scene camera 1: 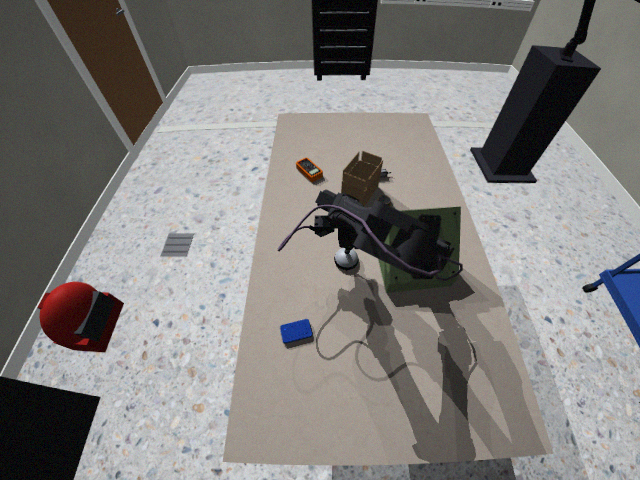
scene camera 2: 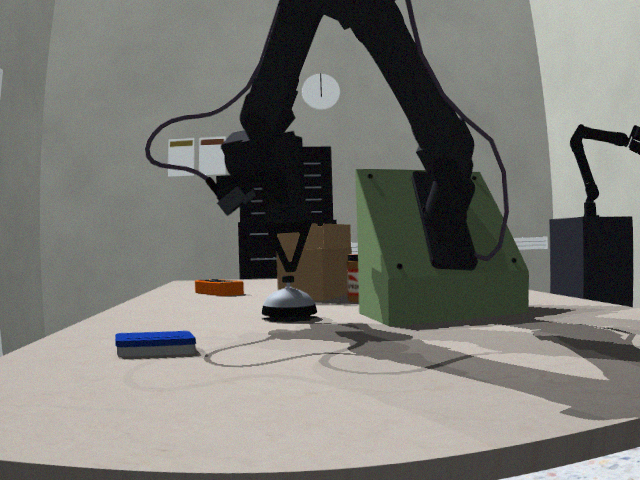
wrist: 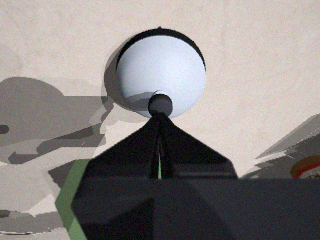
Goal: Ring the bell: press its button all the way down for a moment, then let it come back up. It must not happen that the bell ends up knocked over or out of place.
Observation:
In view: my gripper (scene camera 2: 290,271), a bell (scene camera 2: 286,305), a blue block (scene camera 2: 172,342) and a cardboard box (scene camera 2: 321,273).
The bell also shows in the wrist view (wrist: 158,61). My gripper also shows in the wrist view (wrist: 159,120). The wrist view does not show the blue block: it is out of frame. The wrist view misses the cardboard box: it is out of frame.

